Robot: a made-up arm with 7 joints.
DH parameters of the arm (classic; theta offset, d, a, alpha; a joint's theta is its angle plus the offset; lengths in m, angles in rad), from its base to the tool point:
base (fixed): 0 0.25 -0.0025 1.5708
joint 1: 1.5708 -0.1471 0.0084 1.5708
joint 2: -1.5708 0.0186 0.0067 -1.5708
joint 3: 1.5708 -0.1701 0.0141 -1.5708
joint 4: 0 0.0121 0.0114 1.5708
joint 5: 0 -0.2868 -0.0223 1.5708
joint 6: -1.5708 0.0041 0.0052 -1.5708
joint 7: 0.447 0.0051 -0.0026 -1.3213
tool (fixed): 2.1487 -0.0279 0 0
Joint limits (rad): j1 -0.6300..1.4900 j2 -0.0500..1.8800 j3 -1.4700..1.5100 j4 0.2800..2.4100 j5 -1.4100..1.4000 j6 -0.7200..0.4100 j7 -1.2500..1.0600
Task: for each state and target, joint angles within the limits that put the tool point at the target. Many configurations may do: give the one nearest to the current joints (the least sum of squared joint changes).
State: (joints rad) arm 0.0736 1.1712 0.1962 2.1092 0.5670 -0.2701 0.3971
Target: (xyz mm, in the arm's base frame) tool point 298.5 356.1 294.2
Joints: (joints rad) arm 0.0712 1.1951 0.2038 1.5152 0.6401 -0.2100 0.4410
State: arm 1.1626 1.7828 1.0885 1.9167 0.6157 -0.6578 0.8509
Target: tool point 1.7 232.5 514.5
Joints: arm 0.7079 1.2238 0.8166 2.0362 0.5686 -0.7200 0.8383
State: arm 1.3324 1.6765 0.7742 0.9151 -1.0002 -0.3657 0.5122
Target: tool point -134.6 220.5 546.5
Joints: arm 1.2874 1.7525 0.7517 1.6824 -0.9589 -0.4283 0.4225
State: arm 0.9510 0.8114 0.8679 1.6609 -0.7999 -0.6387 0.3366
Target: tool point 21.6 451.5 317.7
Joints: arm 0.9096 0.4026 1.4481 1.6726 -0.7025 -0.6519 0.2428
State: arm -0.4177 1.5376 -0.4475 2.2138 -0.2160 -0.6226 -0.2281
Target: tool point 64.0 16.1 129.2
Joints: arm -0.5148 0.9469 -1.0104 2.3469 -0.3576 -0.5714 -0.0009
